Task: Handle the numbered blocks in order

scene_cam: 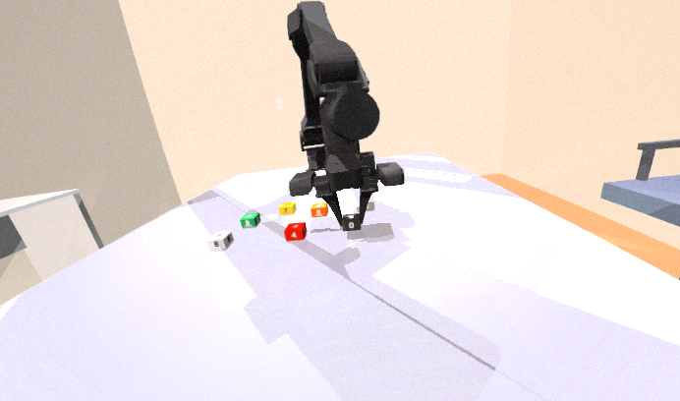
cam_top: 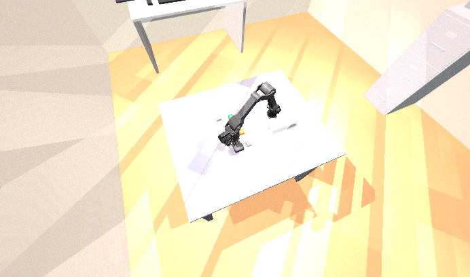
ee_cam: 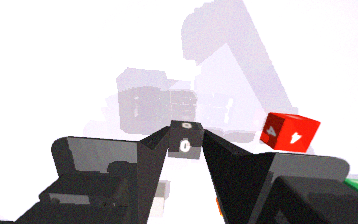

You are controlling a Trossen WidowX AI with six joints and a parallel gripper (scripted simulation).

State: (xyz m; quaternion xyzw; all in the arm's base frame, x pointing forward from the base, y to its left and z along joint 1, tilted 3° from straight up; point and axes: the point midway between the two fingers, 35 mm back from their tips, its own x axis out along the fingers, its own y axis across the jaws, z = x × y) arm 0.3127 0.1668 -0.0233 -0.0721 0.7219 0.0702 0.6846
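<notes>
My gripper tip is 1 cm past the dark grey block. From my gripper tip the other things lie so: yellow block (17 cm to the right, 9 cm behind); red block (10 cm to the right, 3 cm ahead); orange block (9 cm to the right, 7 cm behind).
</notes>
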